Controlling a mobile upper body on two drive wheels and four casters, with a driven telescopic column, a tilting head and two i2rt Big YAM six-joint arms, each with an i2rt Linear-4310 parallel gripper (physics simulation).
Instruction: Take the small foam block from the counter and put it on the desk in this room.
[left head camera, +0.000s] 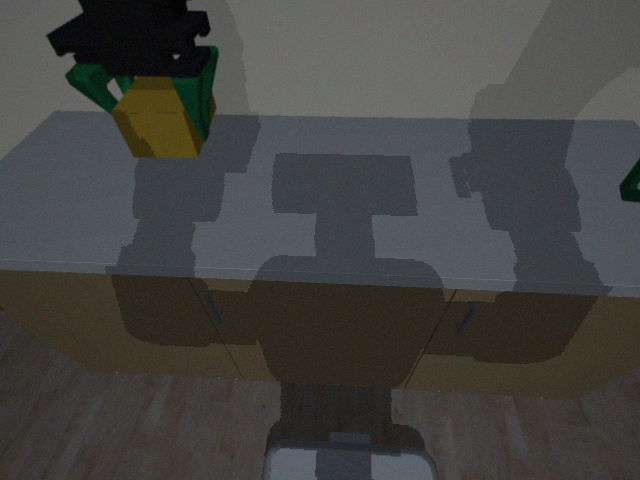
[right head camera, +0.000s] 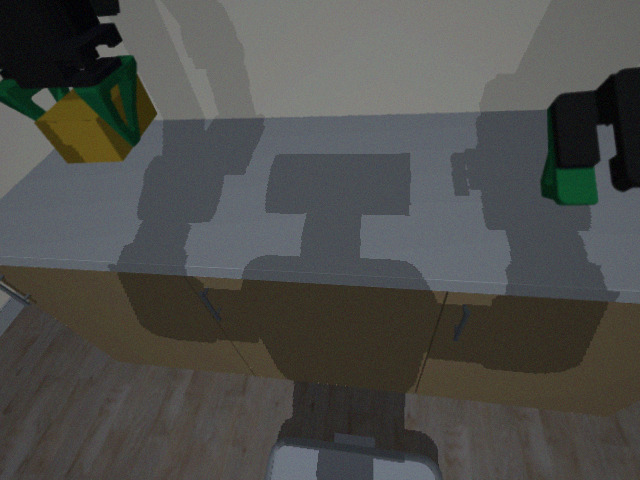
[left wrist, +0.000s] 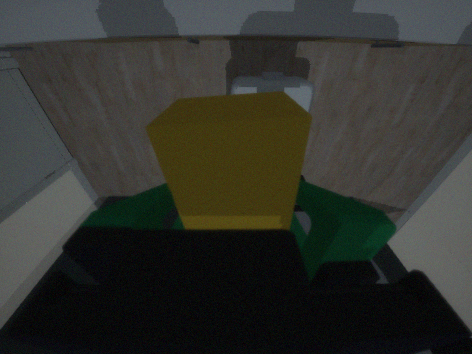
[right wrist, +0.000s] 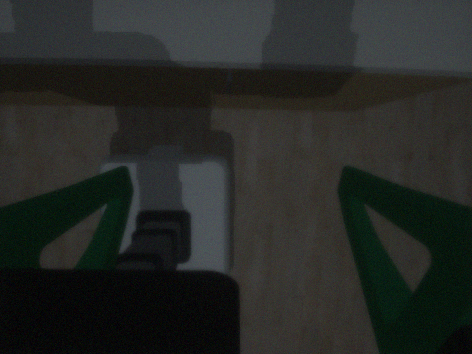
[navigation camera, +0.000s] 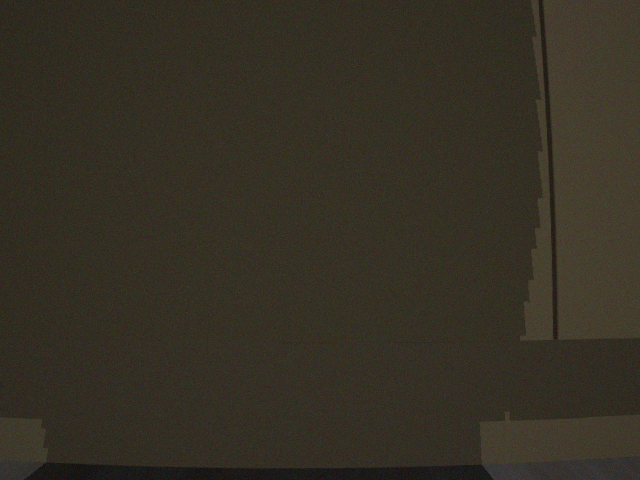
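Observation:
The yellow foam block is held between the green fingers of my left gripper, which is shut on it. Block and gripper are up at the left of both head views, in front of the wall and above the grey counter. My right gripper is open, with its green fingers far apart and no object between them. It also shows at the right edge of both head views. The desk cannot be made out in these views.
The counter has brown cabinet doors with handles facing the robot. A pale wall rises behind it. The robot's white base stands on the wood floor before the cabinets. Cabinet front fills much of the navigation view.

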